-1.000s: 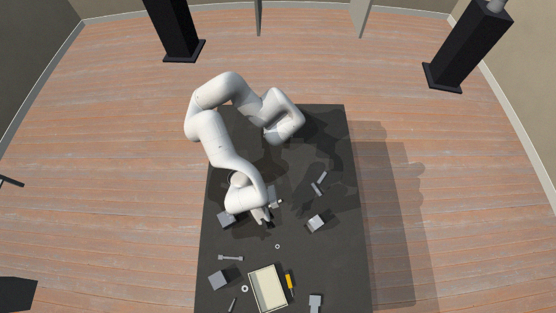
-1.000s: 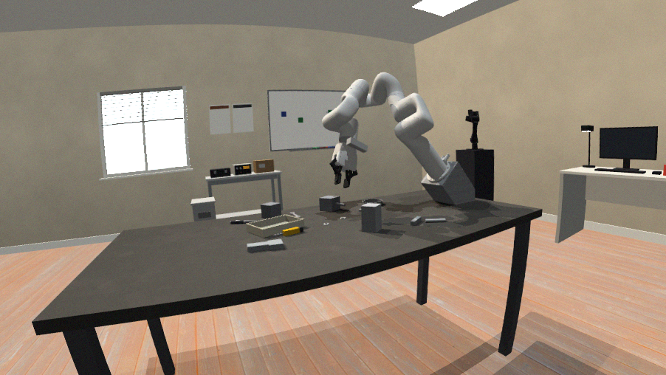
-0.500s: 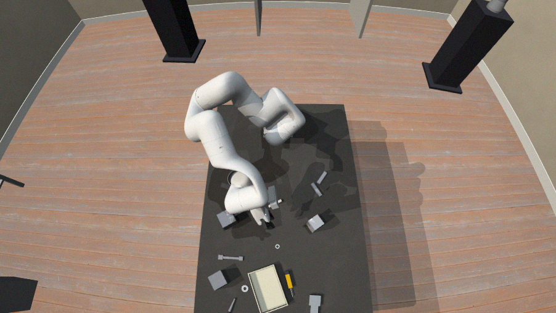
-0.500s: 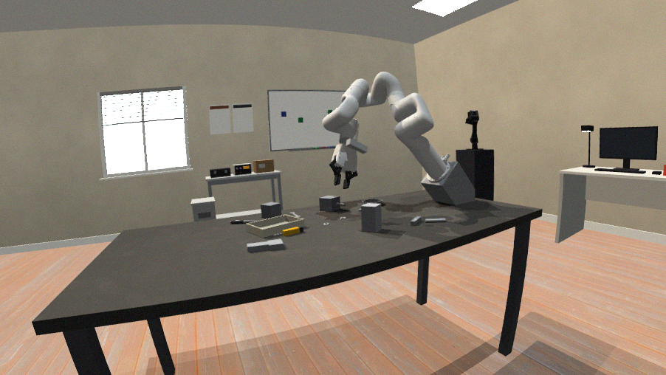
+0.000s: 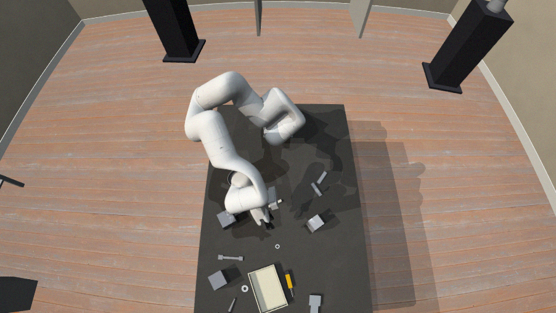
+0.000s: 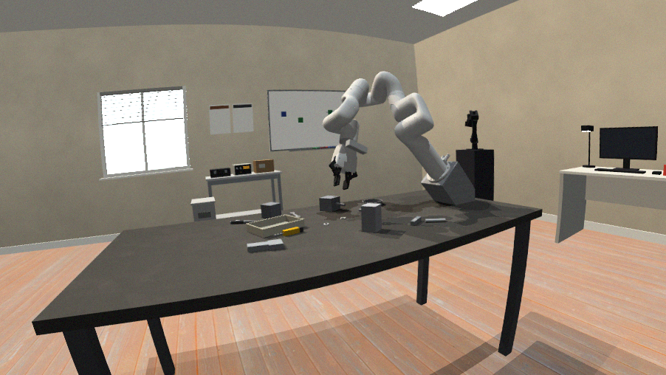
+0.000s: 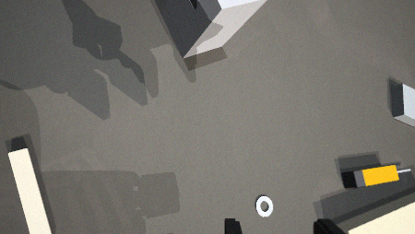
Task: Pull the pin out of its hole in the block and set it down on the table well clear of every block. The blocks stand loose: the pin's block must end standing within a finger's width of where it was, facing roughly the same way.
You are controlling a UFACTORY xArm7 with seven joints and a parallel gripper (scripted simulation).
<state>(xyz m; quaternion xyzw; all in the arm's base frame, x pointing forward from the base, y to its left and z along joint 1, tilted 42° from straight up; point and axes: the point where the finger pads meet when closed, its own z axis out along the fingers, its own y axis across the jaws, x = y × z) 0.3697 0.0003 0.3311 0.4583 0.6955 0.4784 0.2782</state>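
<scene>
The grey bar lies 140 mm below my hand, 130 mm behind it and 80 mm to the right of it. Also, from my hand: yellow tool (240 mm ahead, 140 mm below, 120 mm to the left); cream bar (140 mm below, 120 mm behind); taller grey block (200 mm to the left, 100 mm below, 40 mm behind).
</scene>
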